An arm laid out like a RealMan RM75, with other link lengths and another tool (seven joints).
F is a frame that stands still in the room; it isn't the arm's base.
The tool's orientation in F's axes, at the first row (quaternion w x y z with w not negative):
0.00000 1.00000 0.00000 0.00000
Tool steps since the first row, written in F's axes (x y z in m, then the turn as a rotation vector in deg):
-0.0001 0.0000 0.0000 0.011 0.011 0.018
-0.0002 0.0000 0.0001 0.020 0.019 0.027
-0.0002 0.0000 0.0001 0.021 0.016 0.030
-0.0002 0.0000 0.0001 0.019 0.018 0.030
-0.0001 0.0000 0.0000 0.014 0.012 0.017
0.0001 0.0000 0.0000 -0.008 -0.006 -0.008
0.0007 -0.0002 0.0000 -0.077 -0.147 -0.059
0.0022 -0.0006 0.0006 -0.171 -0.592 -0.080
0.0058 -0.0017 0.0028 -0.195 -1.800 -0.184
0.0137 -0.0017 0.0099 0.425 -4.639 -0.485
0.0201 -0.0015 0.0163 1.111 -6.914 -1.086
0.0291 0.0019 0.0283 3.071 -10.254 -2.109
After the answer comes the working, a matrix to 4 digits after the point.
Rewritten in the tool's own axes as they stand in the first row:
-0.0001 0.0000 0.0000 0.011 -0.011 -0.018
-0.0002 0.0000 -0.0001 0.020 -0.019 -0.027
-0.0002 0.0000 -0.0001 0.021 -0.016 -0.030
-0.0002 0.0000 -0.0001 0.019 -0.018 -0.030
-0.0001 0.0000 0.0000 0.014 -0.012 -0.017
0.0001 0.0000 0.0000 -0.008 0.006 0.008
0.0007 0.0002 0.0000 -0.077 0.147 0.059
0.0022 0.0006 -0.0006 -0.171 0.592 0.080
0.0058 0.0017 -0.0028 -0.195 1.800 0.184
0.0137 0.0017 -0.0099 0.425 4.639 0.485
0.0201 0.0015 -0.0163 1.111 6.914 1.086
0.0291 -0.0019 -0.0283 3.071 10.254 2.109

The tool's axes in the first row as the columns of a matrix, in F's axes (rounded; the answer above uses it unrounded):
1.0000 0.0000 0.0000
0.0000 -1.0000 0.0000
0.0000 0.0000 -1.0000

